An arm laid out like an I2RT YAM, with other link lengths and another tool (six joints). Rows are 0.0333 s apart.
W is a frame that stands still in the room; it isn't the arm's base.
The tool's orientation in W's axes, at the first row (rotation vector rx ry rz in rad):
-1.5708 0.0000 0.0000
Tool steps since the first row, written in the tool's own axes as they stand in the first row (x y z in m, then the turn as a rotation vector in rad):
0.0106 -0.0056 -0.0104 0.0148 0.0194 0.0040
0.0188 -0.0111 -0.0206 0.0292 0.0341 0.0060
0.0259 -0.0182 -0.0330 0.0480 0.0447 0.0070
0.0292 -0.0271 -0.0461 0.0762 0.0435 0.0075
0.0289 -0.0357 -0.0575 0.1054 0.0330 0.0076
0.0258 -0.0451 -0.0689 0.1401 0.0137 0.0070
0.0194 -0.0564 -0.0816 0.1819 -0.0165 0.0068
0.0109 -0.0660 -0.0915 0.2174 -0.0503 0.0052
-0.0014 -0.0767 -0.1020 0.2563 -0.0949 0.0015
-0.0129 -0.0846 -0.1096 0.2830 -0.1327 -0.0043
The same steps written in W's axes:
0.0106 -0.0104 0.0056 0.0148 0.0040 -0.0194
0.0188 -0.0206 0.0111 0.0292 0.0060 -0.0341
0.0259 -0.0330 0.0182 0.0480 0.0070 -0.0447
0.0292 -0.0461 0.0271 0.0762 0.0075 -0.0435
0.0289 -0.0575 0.0357 0.1054 0.0076 -0.0330
0.0258 -0.0689 0.0451 0.1401 0.0070 -0.0137
0.0194 -0.0816 0.0564 0.1819 0.0068 0.0165
0.0109 -0.0915 0.0660 0.2174 0.0052 0.0503
-0.0014 -0.1020 0.0767 0.2563 0.0015 0.0949
-0.0129 -0.1096 0.0846 0.2830 -0.0043 0.1327

